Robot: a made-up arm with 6 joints. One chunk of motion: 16 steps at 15 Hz.
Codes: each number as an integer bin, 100 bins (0 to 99) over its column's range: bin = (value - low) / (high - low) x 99, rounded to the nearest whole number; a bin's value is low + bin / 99 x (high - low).
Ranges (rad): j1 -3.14..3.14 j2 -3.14..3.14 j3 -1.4..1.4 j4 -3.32..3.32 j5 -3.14..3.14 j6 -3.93..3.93
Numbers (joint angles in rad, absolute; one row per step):
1: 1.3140 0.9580 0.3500 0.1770 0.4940 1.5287
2: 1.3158 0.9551 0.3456 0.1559 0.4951 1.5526
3: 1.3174 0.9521 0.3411 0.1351 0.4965 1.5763
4: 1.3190 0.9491 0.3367 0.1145 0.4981 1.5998
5: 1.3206 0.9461 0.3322 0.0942 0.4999 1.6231
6: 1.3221 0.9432 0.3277 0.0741 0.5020 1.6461
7: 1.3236 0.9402 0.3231 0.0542 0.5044 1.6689
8: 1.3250 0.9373 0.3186 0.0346 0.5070 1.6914
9: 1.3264 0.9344 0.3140 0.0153 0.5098 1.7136
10: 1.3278 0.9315 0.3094 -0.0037 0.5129 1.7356
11: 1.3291 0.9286 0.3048 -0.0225 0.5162 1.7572
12: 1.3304 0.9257 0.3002 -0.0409 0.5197 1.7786
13: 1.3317 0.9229 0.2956 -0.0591 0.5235 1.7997
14: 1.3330 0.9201 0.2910 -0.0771 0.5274 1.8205
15: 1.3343 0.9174 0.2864 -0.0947 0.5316 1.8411
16: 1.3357 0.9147 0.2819 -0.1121 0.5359 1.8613
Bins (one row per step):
1: 70 65 62 52 57 69
2: 70 65 62 52 57 69
3: 70 65 62 52 57 69
4: 70 64 61 51 57 70
5: 70 64 61 51 57 70
6: 70 64 61 51 57 70
7: 70 64 61 50 57 71
8: 70 64 61 50 57 71
9: 70 64 61 50 58 71
10: 70 64 60 49 58 71
11: 70 64 60 49 58 72
12: 70 64 60 49 58 72
13: 70 64 60 49 58 72
14: 71 64 60 48 58 72
15: 71 64 60 48 58 73
16: 71 64 59 48 58 73

